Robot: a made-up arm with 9 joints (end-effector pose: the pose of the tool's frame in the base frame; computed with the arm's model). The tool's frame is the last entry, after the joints. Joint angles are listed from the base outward.
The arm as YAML. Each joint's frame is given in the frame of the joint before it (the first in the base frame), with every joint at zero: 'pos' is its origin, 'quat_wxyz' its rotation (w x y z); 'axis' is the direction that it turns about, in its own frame. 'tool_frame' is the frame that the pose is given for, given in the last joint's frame.
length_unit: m
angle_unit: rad
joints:
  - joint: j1
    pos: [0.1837, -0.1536, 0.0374]
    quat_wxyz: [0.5, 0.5, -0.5, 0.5]
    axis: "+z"
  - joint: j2
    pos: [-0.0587, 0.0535, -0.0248]
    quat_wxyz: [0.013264, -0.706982, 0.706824, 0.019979]
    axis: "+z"
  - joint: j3
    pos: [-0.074, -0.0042, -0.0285]
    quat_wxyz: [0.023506, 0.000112, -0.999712, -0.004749]
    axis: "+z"
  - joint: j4
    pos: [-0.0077, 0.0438, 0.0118]
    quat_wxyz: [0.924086, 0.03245, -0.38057, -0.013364]
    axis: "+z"
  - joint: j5
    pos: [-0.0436, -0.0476, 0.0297]
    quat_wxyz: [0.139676, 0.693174, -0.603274, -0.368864]
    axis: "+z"
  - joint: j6
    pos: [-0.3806, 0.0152, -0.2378]
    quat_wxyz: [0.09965, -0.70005, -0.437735, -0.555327]
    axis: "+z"
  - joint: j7
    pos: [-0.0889, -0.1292, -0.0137]
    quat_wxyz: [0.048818, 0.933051, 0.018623, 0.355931]
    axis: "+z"
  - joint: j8
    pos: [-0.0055, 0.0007, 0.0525]
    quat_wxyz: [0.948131, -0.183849, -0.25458, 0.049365]
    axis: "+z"
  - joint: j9
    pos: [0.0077, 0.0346, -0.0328]
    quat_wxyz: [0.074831, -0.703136, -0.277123, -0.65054]
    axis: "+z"
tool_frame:
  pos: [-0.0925, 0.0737, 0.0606]
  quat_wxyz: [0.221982, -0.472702, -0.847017, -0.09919]
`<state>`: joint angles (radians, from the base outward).
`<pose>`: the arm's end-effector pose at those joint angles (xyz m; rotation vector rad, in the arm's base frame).
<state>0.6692 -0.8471 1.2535 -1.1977 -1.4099 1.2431 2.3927 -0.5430 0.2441</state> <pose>-0.3108 -0.1897 0.3727 -2.1308 -1.8774 -0.4982</pose>
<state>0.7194 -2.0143 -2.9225 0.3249 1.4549 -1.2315 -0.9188 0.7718 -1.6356</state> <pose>-0.1077 -0.6071 -0.1926 1.3449 -0.9087 -2.1750</pose>
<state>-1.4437 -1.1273 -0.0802 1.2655 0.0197 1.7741 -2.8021 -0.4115 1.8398</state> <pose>0.4919 -0.2689 -0.2863 0.7627 0.2968 -0.7020</pose>
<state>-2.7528 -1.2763 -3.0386 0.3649 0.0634 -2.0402 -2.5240 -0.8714 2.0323</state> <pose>0.4832 -0.3063 0.3758 -0.8931 -1.2092 1.3679</pose>
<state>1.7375 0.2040 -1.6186 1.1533 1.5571 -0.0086 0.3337 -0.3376 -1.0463</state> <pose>0.0591 -0.1851 -0.5768 -0.5699 -0.9350 1.4843</pose>
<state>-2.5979 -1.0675 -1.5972 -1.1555 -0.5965 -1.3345 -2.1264 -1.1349 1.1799</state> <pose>0.1145 -0.5483 0.2259 -2.3792 -0.3899 0.4639</pose>
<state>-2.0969 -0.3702 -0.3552 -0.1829 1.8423 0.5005 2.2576 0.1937 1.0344</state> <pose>0.5355 -0.5710 0.5492 0.9302 -1.4422 -0.5363</pose>
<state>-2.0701 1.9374 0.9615 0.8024 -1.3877 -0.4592 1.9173 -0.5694 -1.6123</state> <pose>-0.2774 -0.5525 -0.3105 -0.1309 1.5962 1.6697</pose>
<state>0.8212 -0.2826 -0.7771 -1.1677 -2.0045 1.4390 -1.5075 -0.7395 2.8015</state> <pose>0.6006 -0.1412 0.0062 0.3616 -1.5558 -1.6930</pose>
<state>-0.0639 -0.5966 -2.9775 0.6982 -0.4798 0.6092 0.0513 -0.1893 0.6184</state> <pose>-0.2784 -0.4548 -0.3284 0.6420 -0.2987 0.1278</pose>
